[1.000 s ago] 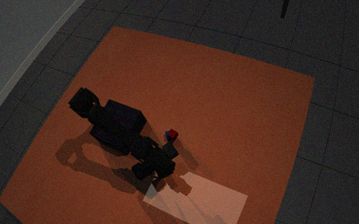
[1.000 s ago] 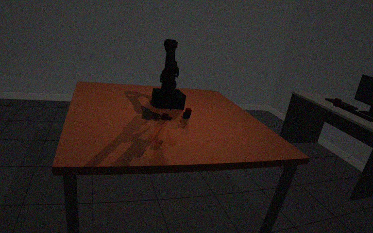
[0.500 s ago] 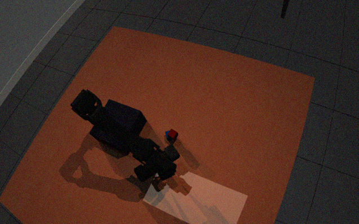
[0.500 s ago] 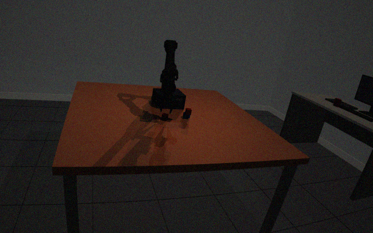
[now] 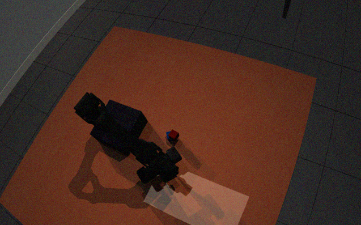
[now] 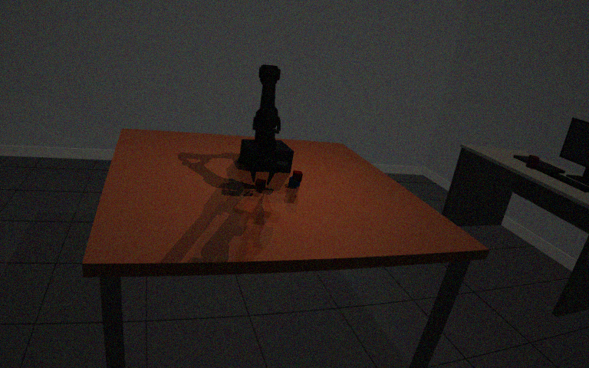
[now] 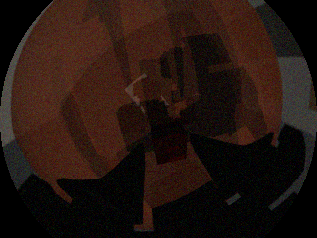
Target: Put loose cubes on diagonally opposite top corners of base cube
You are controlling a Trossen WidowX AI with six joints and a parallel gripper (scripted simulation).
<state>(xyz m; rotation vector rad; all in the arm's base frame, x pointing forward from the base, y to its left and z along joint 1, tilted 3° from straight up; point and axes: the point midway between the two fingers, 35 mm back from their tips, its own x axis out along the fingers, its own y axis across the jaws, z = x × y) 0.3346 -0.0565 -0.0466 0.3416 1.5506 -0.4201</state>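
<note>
My gripper tip is now 150 mm to the right of the blue base cube and 50 mm past it.
</note>
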